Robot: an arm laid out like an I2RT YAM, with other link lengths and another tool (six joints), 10 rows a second.
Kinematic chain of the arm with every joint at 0, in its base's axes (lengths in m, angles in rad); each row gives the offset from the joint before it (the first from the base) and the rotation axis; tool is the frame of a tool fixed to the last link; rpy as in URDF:
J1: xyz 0 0 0.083 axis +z
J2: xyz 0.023 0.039 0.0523 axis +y
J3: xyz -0.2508 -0.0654 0 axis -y
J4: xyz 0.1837 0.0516 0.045 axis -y
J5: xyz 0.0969 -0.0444 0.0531 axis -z
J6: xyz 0.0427 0 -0.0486 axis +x
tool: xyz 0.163 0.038 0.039 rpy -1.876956 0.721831 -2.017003
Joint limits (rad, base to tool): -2.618..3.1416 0..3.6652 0..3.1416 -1.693..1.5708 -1.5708..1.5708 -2.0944..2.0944
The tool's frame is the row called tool.
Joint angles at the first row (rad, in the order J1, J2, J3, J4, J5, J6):
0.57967, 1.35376, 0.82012, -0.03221, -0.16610, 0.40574
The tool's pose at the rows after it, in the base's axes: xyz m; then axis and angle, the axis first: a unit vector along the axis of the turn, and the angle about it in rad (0 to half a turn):
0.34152 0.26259 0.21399 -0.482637 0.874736 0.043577 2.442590
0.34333 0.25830 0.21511 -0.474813 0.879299 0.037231 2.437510
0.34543 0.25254 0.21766 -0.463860 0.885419 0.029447 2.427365
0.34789 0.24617 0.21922 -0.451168 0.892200 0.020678 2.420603
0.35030 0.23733 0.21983 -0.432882 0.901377 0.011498 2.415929
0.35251 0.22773 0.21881 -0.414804 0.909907 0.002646 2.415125
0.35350 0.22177 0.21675 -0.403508 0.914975 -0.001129 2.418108
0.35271 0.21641 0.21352 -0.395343 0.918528 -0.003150 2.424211
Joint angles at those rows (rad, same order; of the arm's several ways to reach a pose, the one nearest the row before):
0.58020, 1.34849, 0.81656, -0.03065, -0.15841, 0.40825
0.57921, 1.33812, 0.81084, -0.03067, -0.13907, 0.41373
0.57867, 1.32179, 0.80140, -0.02775, -0.11284, 0.42255
0.57846, 1.30710, 0.79294, -0.02760, -0.08299, 0.43308
0.57809, 1.28725, 0.77797, -0.02761, -0.04579, 0.45191
0.57424, 1.26917, 0.76119, -0.02820, -0.01286, 0.46888
0.57071, 1.25961, 0.74840, -0.02764, 0.00380, 0.48119
0.56672, 1.24742, 0.73242, -0.02956, 0.01322, 0.49066

